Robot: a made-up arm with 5 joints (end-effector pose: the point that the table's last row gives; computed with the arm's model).
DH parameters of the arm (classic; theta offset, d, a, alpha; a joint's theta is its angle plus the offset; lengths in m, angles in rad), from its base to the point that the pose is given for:
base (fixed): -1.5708 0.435 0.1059 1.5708
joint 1: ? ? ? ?
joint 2: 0 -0.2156 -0.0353 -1.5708
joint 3: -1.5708 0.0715 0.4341 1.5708
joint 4: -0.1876 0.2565 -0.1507 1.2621
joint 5: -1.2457 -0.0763 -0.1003 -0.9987
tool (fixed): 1.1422 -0.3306 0 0
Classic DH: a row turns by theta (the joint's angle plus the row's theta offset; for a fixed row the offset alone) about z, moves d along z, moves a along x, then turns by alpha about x.
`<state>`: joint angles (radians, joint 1 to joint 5).
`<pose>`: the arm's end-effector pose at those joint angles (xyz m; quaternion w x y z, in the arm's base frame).
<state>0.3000 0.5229 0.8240 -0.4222 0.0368</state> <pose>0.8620 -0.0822 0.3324 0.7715 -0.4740 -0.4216 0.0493</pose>
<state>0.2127 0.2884 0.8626 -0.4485 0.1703</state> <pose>0.9170 -0.0654 0.4898 0.7063 -0.4681 -0.5311 -0.0020</pose>
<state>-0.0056 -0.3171 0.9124 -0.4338 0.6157</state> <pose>0.8034 -0.1696 0.8738 0.4704 -0.5275 -0.6753 -0.2107</pose>
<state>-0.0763 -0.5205 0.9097 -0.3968 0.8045</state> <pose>0.6926 -0.2335 0.9483 0.3811 -0.5722 -0.6618 -0.2989</pose>
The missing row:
joint 1: 1.5708 -0.408 0.1731 -1.5708
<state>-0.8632 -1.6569 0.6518 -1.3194 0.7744</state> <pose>0.0359 -0.3947 1.0070 0.3335 0.4004 0.5676 0.6374</pose>
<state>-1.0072 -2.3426 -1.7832 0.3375 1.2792</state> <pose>0.4334 -0.5870 0.5441 0.0393 0.4966 -0.8597 0.1128</pose>
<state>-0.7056 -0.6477 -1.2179 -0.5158 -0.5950</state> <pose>1.1238 -0.5181 0.2659 0.5015 -0.6575 -0.5583 0.0664</pose>
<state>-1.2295 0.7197 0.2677 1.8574 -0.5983</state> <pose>-0.0627 -0.2432 0.5342 0.8026 -0.3915 0.4443 -0.0721</pose>
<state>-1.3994 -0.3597 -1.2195 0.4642 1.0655</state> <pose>0.5856 -0.2491 0.3377 0.2170 -0.9750 0.0447 0.0164</pose>
